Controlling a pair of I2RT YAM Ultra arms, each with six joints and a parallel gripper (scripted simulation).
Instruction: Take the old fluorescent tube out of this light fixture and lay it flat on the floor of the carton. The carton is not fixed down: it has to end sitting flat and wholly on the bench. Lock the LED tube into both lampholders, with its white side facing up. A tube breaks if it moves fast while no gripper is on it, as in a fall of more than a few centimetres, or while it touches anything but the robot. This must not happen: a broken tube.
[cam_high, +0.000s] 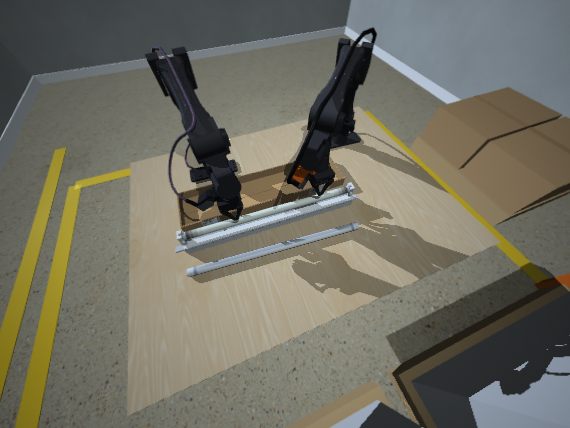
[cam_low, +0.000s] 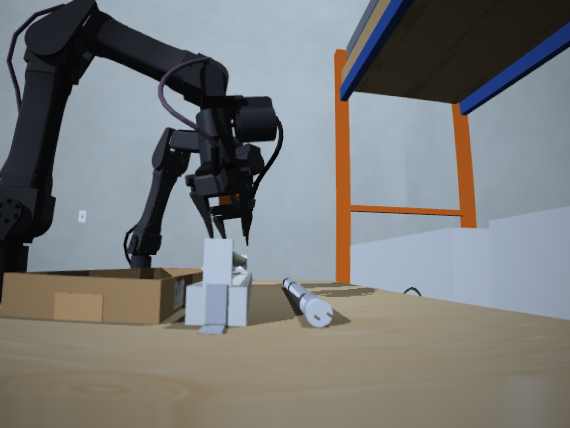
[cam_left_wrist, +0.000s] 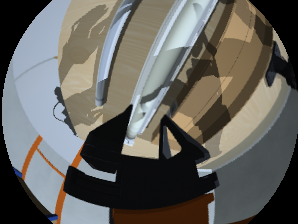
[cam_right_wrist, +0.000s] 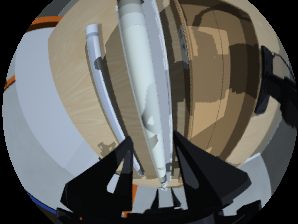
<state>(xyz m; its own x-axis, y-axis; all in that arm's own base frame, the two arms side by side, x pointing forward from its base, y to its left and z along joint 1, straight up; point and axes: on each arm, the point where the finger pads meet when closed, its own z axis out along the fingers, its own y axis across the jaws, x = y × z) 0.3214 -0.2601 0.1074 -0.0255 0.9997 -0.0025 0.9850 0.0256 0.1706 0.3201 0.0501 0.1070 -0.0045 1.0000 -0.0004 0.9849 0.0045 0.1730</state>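
Right now my right hand is 12 cm to the right of the old fluorescent tube, 4 cm above it and 1 cm short of it. Also, from my right hand: brown carton 14 cm behind, 12 cm to the left, 8 cm below; white fixture 12 cm to the left, 5 cm below, 1 cm ahead; LED tube 12 cm ahead, 11 cm to the left, 9 cm below.
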